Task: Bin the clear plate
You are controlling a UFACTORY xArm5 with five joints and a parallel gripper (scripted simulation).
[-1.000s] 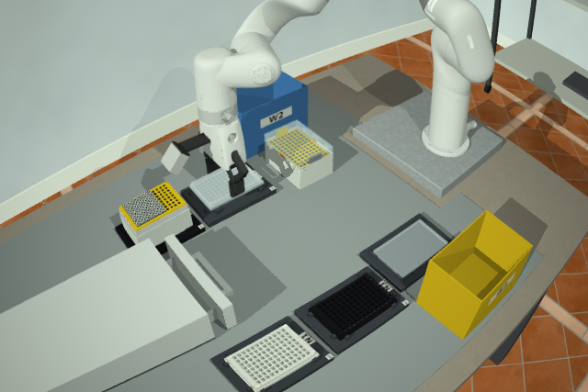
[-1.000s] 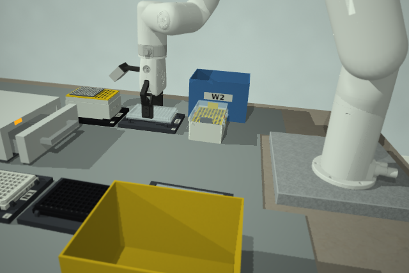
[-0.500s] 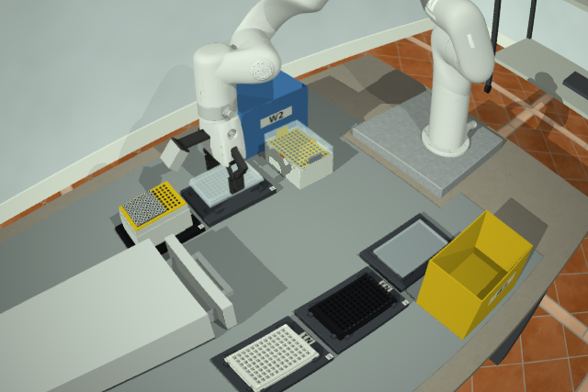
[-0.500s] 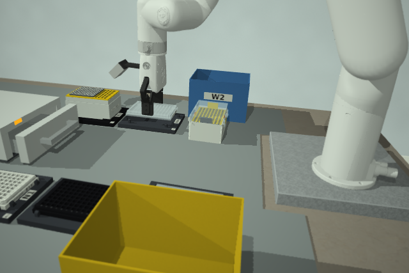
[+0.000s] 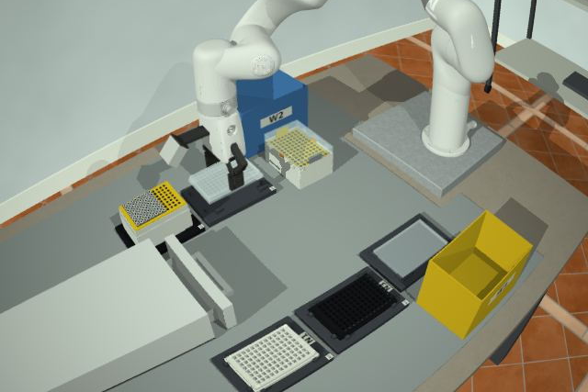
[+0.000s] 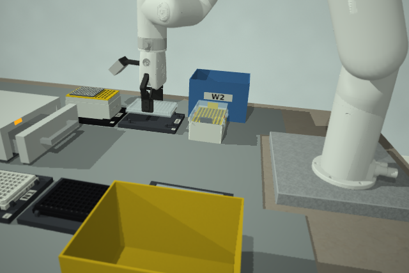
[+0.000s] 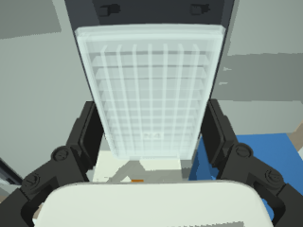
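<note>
The work nest N4 is 5 cm below my hand. From my hand the other things lie so: yellow-topped rack 17 cm ahead, 3 cm to the left; then tip box 17 cm behind, 2 cm below; then clear plate 1 cm below.
</note>
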